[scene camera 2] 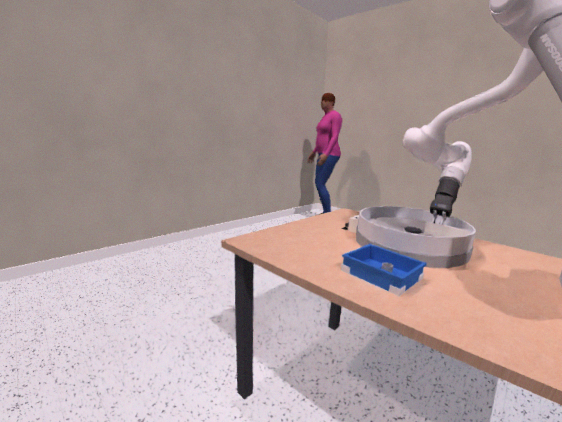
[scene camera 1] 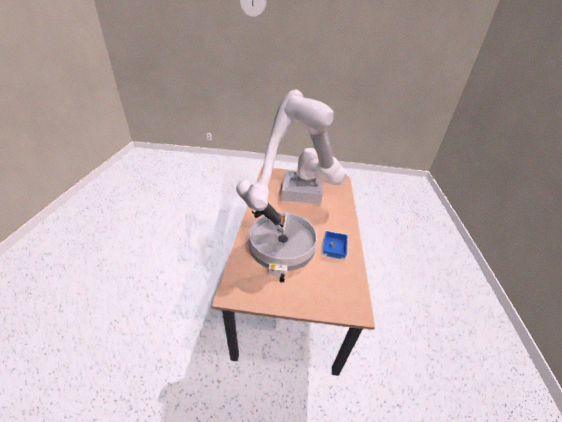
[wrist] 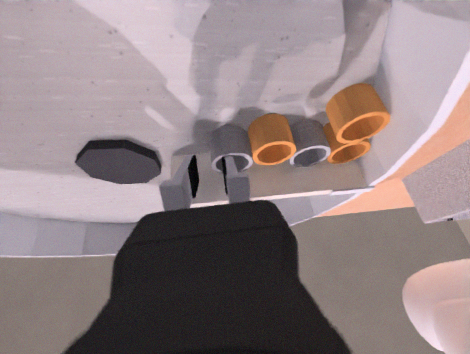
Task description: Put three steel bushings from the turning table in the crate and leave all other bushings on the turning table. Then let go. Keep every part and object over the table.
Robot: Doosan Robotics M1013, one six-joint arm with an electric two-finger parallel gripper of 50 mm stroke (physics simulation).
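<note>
My gripper is part open and empty, pointing down over the turning table. In the wrist view, one grey steel bushing is just beyond the right finger, which overlaps its near rim. An orange bushing is to its right, then a second grey steel bushing. Two more orange bushings, a nearer-looking one and one partly hidden, are at the right by the wall. The blue crate holds a grey bushing.
A black hub is at the turning table's centre. Its raised rim surrounds the bushings. A small white box is at its front. The wooden table carries everything. A person stands by the far wall.
</note>
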